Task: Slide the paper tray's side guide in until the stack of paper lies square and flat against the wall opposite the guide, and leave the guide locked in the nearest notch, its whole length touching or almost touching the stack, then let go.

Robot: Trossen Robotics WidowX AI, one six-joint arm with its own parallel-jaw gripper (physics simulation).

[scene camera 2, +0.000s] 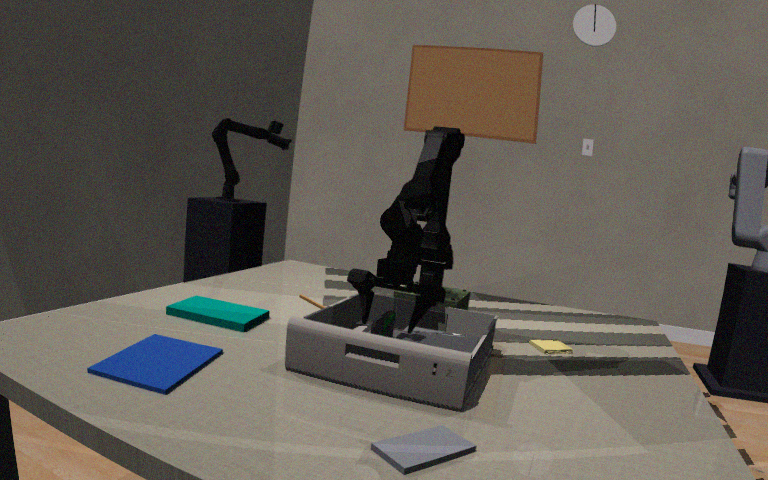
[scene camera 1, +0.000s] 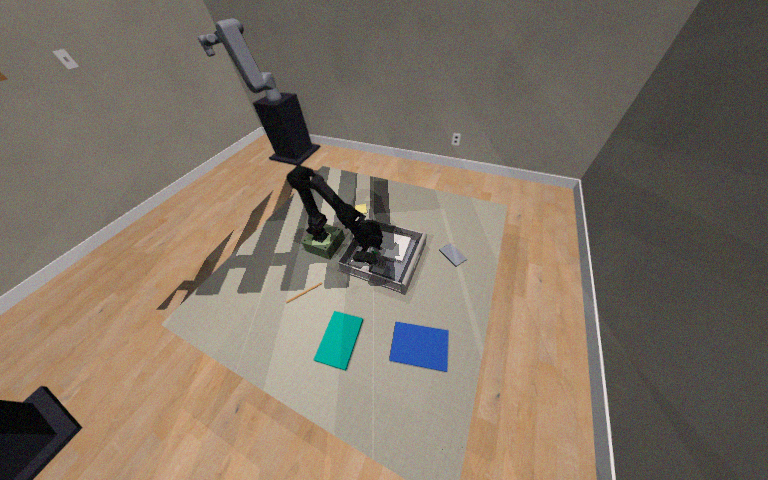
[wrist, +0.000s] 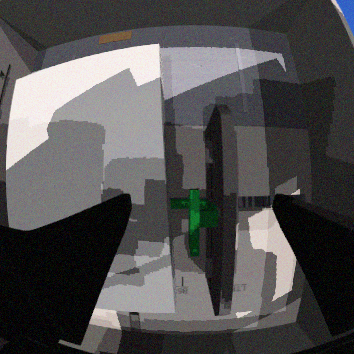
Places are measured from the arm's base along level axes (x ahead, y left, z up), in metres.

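Where they show: gripper, fingertip midpoint: (scene camera 2: 386,328) (scene camera 1: 375,256) (wrist: 203,201); arm's base, link origin: (scene camera 1: 320,236).
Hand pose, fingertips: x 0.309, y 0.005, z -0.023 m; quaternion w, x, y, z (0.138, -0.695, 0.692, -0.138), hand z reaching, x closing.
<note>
Each offset is from my fingertips to the centre of the thing.
The paper tray (scene camera 1: 420,257) (scene camera 2: 317,350) stands on the table. A white paper stack {0.012 m ahead, 0.099 m left, 0.023 m down} (scene camera 1: 403,247) (wrist: 135,100) lies in it, on the left in the wrist view. Its near edge runs slightly askew to the upright dark side guide {0.007 m back, 0.000 m left, 0.010 m down} (wrist: 227,210) (scene camera 2: 378,324), with a gap between them. A green latch {0.007 m back, 0.010 m left, 0.010 m down} (wrist: 194,225) (scene camera 2: 389,321) sits on the guide's stack side, in the gap. My gripper (wrist: 203,201) (scene camera 2: 387,327) is open, with its fingers down inside the tray's outline, one over the stack and one beyond the guide. Nothing is between them in contact. Shadows hide the stack's far edge.
The tray walls surround the fingers. The arm's green base box (scene camera 1: 322,244) (scene camera 2: 457,298) stands behind the tray. Around it lie a teal block {0.022 m ahead, 0.387 m right, 0.045 m down} (scene camera 1: 338,340) (scene camera 2: 216,313), a blue slab {0.319 m ahead, 0.283 m right, 0.050 m down} (scene camera 1: 419,346) (scene camera 2: 155,363), a grey slab {0.331 m ahead, 0.183 m left, 0.049 m down} (scene camera 1: 452,254) (scene camera 2: 423,449), a yellow pad {0.259 m back, 0.312 m left, 0.049 m down} (scene camera 2: 551,346) and a pencil {0.239 m back, 0.274 m right, 0.051 m down} (scene camera 1: 304,292).
</note>
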